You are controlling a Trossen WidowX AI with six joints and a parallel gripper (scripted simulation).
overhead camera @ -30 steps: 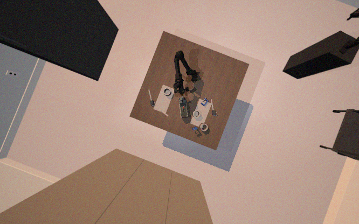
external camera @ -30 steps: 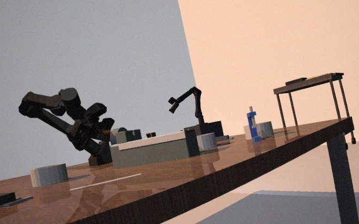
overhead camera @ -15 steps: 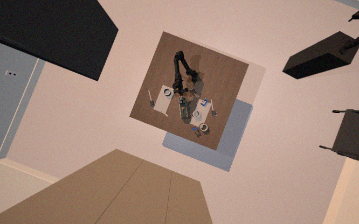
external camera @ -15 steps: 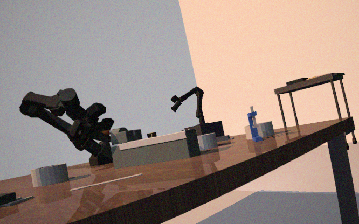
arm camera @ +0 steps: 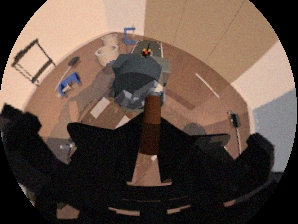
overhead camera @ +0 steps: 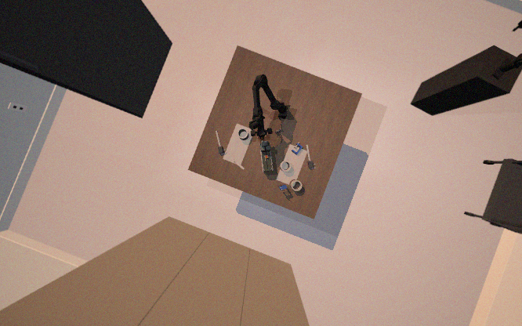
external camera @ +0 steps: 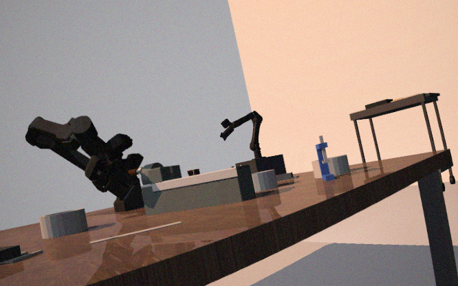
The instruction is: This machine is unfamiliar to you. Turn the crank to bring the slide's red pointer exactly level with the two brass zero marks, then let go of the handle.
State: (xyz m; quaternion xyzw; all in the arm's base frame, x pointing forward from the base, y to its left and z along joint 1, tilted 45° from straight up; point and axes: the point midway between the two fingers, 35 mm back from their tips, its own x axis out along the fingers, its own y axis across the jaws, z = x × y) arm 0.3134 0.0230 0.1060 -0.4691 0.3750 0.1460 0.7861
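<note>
Right now my gripper tip is 110 mm short of the red pointer and 100 mm to the right of it. Round my gripper tip: crank handle 10 mm behind, 10 mm to the right, 30 mm above; thin white rod 300 mm ahead, 100 mm to the right, 80 mm below.
</note>
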